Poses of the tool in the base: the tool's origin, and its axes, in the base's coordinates. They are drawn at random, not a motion.
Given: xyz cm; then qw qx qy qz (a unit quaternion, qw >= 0).
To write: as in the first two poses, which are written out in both.
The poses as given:
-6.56 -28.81 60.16 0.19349 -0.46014 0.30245 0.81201
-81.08 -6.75 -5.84 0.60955 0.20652 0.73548 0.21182
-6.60 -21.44 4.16 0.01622 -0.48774 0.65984 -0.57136
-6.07 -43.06 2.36 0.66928 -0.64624 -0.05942 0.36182
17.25 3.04 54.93 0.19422 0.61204 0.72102 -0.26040
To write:
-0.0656 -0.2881 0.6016; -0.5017 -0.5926 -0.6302; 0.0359 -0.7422 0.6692; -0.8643 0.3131 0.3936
-0.8108 -0.0675 -0.0584; -0.1716 0.0456 0.9841; 0.5620 0.8250 0.0598; -0.8091 0.5633 -0.1672
-0.0660 -0.2144 0.0416; -0.5237 -0.6251 0.5788; -0.6622 -0.1287 -0.7382; 0.5359 -0.7698 -0.3466
-0.0607 -0.4306 0.0236; 0.7311 -0.4075 -0.5472; 0.5611 -0.0971 0.8220; -0.3881 -0.9080 0.1577
0.1725 0.0304 0.5493; -0.1754 0.9837 -0.0387; 0.7814 0.1152 -0.6133; -0.5988 -0.1378 -0.7889

